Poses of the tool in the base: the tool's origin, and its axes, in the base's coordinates. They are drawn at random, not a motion.
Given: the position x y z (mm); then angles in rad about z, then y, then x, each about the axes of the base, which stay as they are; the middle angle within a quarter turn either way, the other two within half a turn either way.
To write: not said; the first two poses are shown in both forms.
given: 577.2, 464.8, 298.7, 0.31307, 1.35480, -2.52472
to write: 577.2, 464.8, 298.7, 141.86, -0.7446, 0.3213, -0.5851
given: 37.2, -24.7, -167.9, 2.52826, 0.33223, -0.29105
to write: 37.2, -24.7, -167.9, 142.98, 0.1189, 0.1959, 0.9734
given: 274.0, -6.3, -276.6, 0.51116, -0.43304, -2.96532
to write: 274.0, -6.3, -276.6, 176.67, -0.9464, 0.2277, 0.2289
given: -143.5, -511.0, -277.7, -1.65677, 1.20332, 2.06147
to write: -143.5, -511.0, -277.7, 99.78, 0.3446, 0.9385, 0.0207
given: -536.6, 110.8, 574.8, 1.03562, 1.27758, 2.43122
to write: -536.6, 110.8, 574.8, 176.09, -0.7571, 0.1925, -0.6243
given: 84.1, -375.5, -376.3, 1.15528, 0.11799, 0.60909
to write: 84.1, -375.5, -376.3, 75.97, 0.4573, -0.1890, 0.8690
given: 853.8, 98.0, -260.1, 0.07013, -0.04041, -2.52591
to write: 853.8, 98.0, -260.1, 144.83, -0.9991, 0.0286, 0.0313
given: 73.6, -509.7, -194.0, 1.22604, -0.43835, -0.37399
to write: 73.6, -509.7, -194.0, 80.86, -0.4184, -0.1084, 0.9018
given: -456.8, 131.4, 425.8, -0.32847, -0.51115, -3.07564
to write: -456.8, 131.4, 425.8, 171.65, -0.9552, -0.1668, 0.2447
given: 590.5, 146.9, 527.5, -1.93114, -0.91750, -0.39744
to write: 590.5, 146.9, 527.5, 110.22, 0.3125, -0.4786, -0.8206
